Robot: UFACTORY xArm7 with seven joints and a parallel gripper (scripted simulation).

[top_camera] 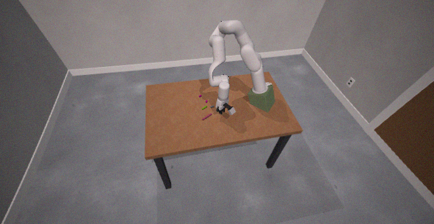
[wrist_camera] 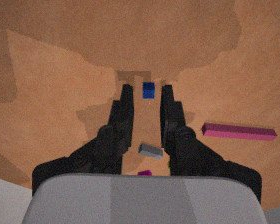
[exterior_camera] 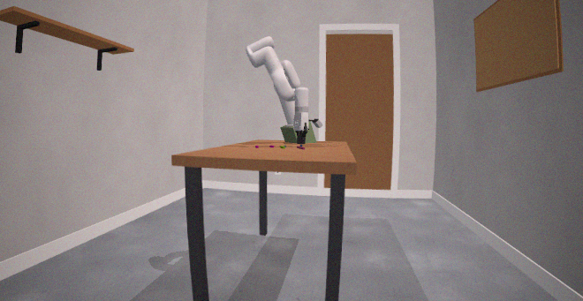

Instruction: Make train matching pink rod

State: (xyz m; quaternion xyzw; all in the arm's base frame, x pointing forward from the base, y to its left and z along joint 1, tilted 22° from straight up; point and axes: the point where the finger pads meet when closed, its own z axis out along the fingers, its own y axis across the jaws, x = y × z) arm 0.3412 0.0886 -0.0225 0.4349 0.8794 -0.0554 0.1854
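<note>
My gripper is now 3 cm above the blue rod. The rest, counted from my hand: lime rod (12 cm ahead, 8 cm to the right, 3 cm below); pink rod (12 cm ahead, 3 cm below, 2 cm to the left); grey rod (8 cm to the right, 6 cm ahead, 3 cm below).
</note>
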